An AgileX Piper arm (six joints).
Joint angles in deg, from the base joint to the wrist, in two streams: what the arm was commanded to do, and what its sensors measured. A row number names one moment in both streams.
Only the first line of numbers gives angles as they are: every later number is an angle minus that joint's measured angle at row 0.
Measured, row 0: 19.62 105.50 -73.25 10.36 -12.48 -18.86
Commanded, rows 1 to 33: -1.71 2.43 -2.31 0.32 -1.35 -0.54; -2.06 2.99 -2.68 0.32 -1.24 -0.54; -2.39 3.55 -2.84 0.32 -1.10 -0.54; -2.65 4.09 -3.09 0.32 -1.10 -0.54; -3.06 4.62 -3.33 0.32 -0.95 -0.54; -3.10 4.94 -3.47 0.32 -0.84 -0.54; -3.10 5.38 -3.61 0.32 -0.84 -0.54; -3.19 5.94 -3.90 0.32 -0.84 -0.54; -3.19 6.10 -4.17 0.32 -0.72 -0.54; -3.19 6.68 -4.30 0.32 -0.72 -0.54; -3.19 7.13 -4.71 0.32 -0.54 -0.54; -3.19 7.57 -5.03 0.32 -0.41 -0.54; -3.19 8.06 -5.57 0.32 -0.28 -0.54; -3.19 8.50 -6.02 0.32 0.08 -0.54; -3.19 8.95 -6.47 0.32 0.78 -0.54; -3.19 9.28 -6.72 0.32 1.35 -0.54; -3.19 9.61 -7.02 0.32 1.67 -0.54; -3.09 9.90 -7.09 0.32 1.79 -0.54; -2.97 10.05 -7.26 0.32 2.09 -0.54; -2.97 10.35 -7.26 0.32 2.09 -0.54; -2.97 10.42 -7.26 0.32 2.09 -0.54; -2.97 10.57 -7.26 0.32 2.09 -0.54; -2.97 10.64 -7.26 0.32 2.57 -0.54; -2.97 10.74 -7.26 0.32 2.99 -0.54; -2.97 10.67 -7.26 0.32 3.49 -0.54; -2.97 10.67 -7.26 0.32 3.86 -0.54; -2.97 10.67 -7.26 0.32 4.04 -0.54; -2.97 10.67 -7.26 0.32 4.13 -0.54; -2.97 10.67 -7.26 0.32 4.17 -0.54; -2.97 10.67 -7.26 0.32 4.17 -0.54; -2.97 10.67 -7.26 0.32 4.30 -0.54; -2.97 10.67 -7.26 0.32 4.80 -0.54; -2.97 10.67 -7.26 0.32 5.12 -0.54
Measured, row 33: -2.94 10.89 -6.88 0.11 4.76 -0.12
